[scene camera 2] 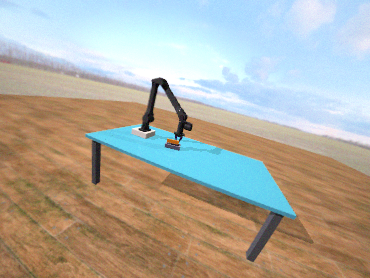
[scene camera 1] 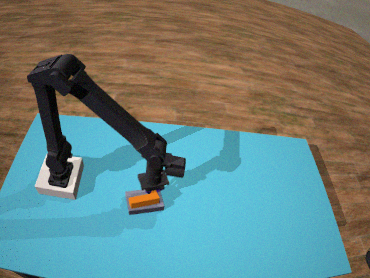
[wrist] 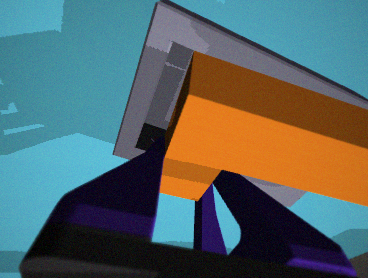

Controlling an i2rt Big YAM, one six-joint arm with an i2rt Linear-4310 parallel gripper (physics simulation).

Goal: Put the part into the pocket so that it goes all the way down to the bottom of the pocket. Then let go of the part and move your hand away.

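Frame: origin at the arm's base, x ahead, y left, z up, level; metres.
Where they show: gripper, fingertip midpoint: [scene camera 2: 177, 143] [scene camera 1: 151, 192] [wrist: 182, 151]; arm's base, origin of the base link: [scene camera 2: 144, 130] [scene camera 1: 61, 174].
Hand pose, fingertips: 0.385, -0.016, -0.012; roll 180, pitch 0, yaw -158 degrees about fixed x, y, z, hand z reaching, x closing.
Things, the pixels of their top centre, and the offset from my fingertips, as dx, dy, dz. "spot": a spot on its surface instead. Level surfaces: height alone.
- orange part, middle of its top: [wrist: 301, 195] [scene camera 1: 143, 194] [scene camera 2: 173, 139] -0.032, -0.037, +0.039
- grey block, middle of its top: [wrist: 244, 137] [scene camera 1: 144, 198] [scene camera 2: 173, 143] -0.026, -0.026, -0.009
- open pocket, surface spot: [wrist: 161, 95] spot: +0.022, -0.004, -0.040
- blue table, its level: dz -0.045
The orange part [scene camera 1: 144, 200] [scene camera 2: 173, 142] [wrist: 270, 140] is a long bar with a smaller end piece between my fingers. My gripper [scene camera 1: 152, 191] [scene camera 2: 178, 138] [wrist: 182, 151] is shut on this end piece. The grey block [scene camera 1: 146, 211] [scene camera 2: 173, 147] [wrist: 131, 100] with the pocket lies on the table under the part. In the wrist view the part is above the block's top, and a strip of the open pocket [wrist: 161, 95] shows past its left end. The part hides the rest of the pocket.
The arm's white base block [scene camera 1: 56, 191] [scene camera 2: 143, 133] stands on the blue table [scene camera 1: 240, 215] [scene camera 2: 220, 175], to the left of the grey block. Arm shadows fall across the table. A small dark object [scene camera 1: 368, 258] shows at the right edge of scene camera 1.
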